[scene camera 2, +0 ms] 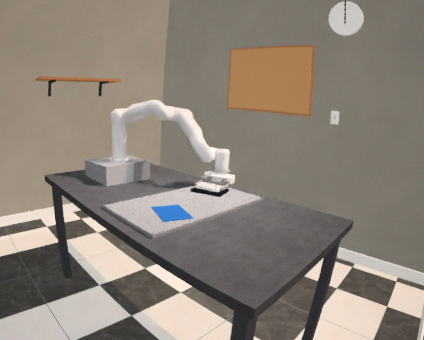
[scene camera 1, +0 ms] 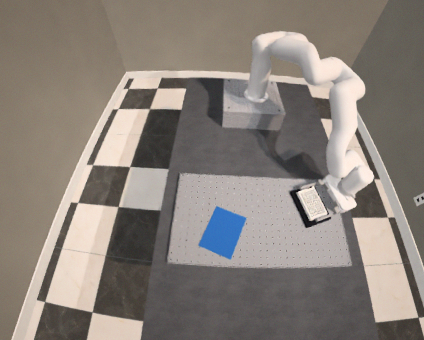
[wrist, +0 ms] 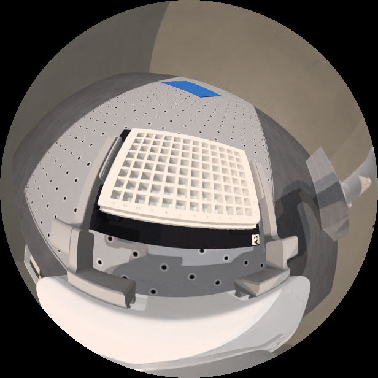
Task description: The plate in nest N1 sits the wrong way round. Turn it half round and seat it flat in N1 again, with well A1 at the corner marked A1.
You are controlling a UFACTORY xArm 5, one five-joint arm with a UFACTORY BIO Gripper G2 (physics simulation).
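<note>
The white plate is held across its two short sides, its well openings facing up. Small marks run along its near edge in the wrist view; those at the left look two-digit, but well A1 is not clearly readable. The black nest lies under the plate and shows past its edges; the plate looks slightly above it. The nest's A1 label is at its near right corner in the wrist view. My gripper is shut on the plate.
A blue sheet lies on the perforated grey board, apart from the nest. The robot's base block stands on the dark table behind the board.
</note>
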